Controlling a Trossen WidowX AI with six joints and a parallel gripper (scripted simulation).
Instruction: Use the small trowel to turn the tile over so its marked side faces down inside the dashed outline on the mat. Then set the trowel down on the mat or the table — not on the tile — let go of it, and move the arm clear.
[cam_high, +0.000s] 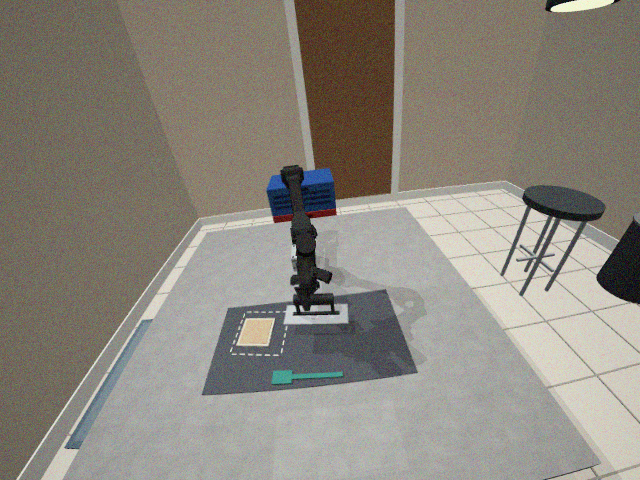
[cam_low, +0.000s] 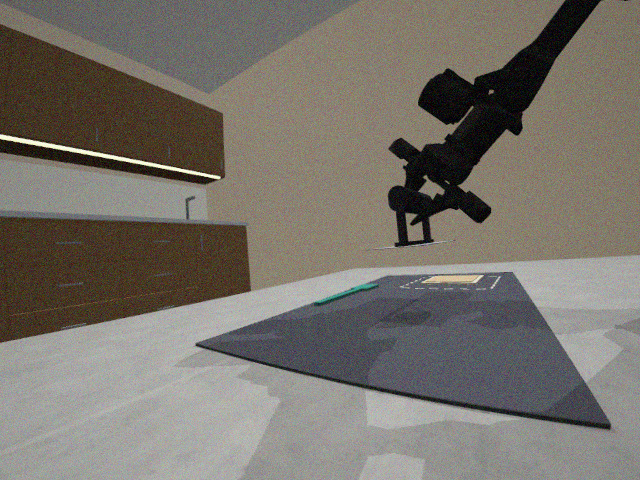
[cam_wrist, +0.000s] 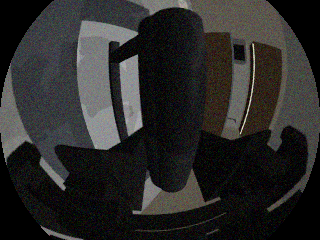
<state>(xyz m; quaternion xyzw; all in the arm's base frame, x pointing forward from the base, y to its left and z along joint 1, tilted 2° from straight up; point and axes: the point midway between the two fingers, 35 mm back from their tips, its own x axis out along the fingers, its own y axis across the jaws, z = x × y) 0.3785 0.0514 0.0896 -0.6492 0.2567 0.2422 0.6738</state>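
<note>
Now: the grey plate tool 3 cm behind my gripper tip and 1 cm below it. From my gripper tip the other things lie so: dark mat 2 cm to the right, 16 cm below; teal trowel 13 cm ahead, 3 cm to the right, 14 cm below; cream tile 3 cm behind, 21 cm to the right, 14 cm below.
</note>
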